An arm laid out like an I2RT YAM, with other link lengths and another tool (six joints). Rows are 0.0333 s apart.
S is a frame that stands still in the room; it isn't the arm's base.
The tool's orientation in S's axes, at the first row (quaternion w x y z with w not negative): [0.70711, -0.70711, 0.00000, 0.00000]
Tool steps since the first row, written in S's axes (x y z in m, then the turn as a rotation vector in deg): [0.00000, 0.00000, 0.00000, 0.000, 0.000, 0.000]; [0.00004, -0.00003, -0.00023, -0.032, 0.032, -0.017]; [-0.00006, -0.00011, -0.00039, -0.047, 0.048, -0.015]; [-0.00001, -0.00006, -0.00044, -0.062, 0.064, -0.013]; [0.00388, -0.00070, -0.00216, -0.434, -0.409, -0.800]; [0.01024, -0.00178, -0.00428, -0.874, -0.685, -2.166]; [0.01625, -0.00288, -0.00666, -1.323, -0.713, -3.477]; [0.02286, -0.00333, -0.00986, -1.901, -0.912, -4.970]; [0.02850, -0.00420, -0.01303, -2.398, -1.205, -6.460]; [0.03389, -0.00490, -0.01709, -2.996, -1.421, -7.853]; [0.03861, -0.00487, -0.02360, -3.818, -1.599, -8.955]
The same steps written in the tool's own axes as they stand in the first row. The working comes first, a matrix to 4 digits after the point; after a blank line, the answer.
The tool's axes in the first row as the columns of a matrix, in S's axes (used below as rounded here):
[1.0000, 0.0000, 0.0000]
[0.0000, 0.0000, 1.0000]
[0.0000, -1.0000, 0.0000]

[0.00000, 0.00000, 0.00000, 0.000, 0.000, 0.000]; [0.00004, 0.00023, -0.00003, -0.032, 0.017, 0.032]; [-0.00006, 0.00039, -0.00011, -0.047, 0.015, 0.048]; [-0.00001, 0.00044, -0.00006, -0.062, 0.013, 0.064]; [0.00388, 0.00216, -0.00070, -0.434, 0.800, -0.409]; [0.01024, 0.00428, -0.00178, -0.874, 2.166, -0.685]; [0.01625, 0.00666, -0.00288, -1.323, 3.477, -0.713]; [0.02286, 0.00986, -0.00333, -1.901, 4.970, -0.912]; [0.02850, 0.01303, -0.00420, -2.398, 6.460, -1.205]; [0.03389, 0.01709, -0.00490, -2.996, 7.853, -1.421]; [0.03861, 0.02360, -0.00487, -3.818, 8.955, -1.599]
